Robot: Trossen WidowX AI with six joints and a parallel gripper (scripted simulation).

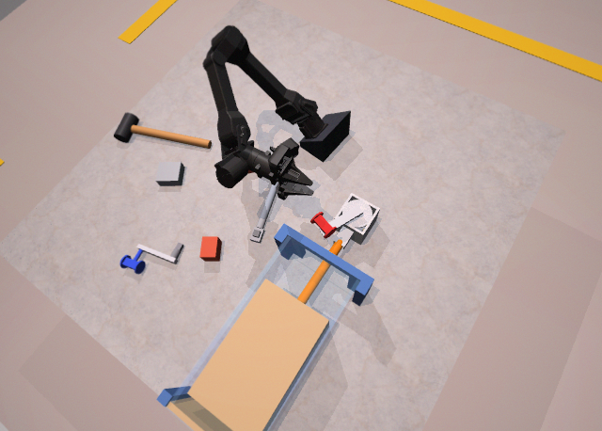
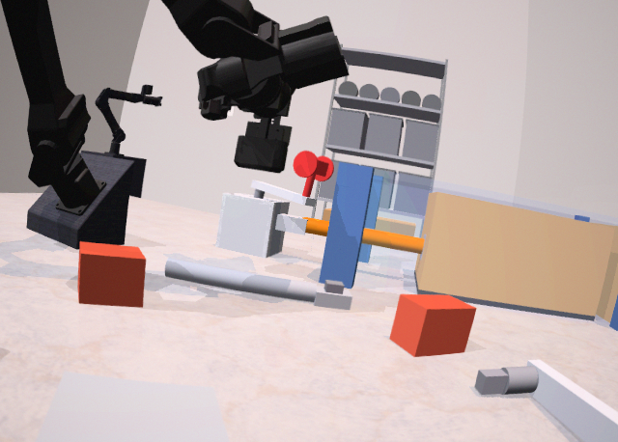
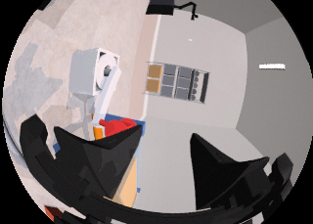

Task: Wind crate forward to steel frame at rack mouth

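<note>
My gripper tip is 110 mm above the crank handle and 70 mm to the right of it. From my gripper tip the other things lie so: frame (120 mm below, 110 mm to the left, 90 mm ahead); red knob (90 mm below, 60 mm to the left, 30 mm ahead); grey winch (190 mm below, 90 mm to the left, 80 mm behind).
</note>
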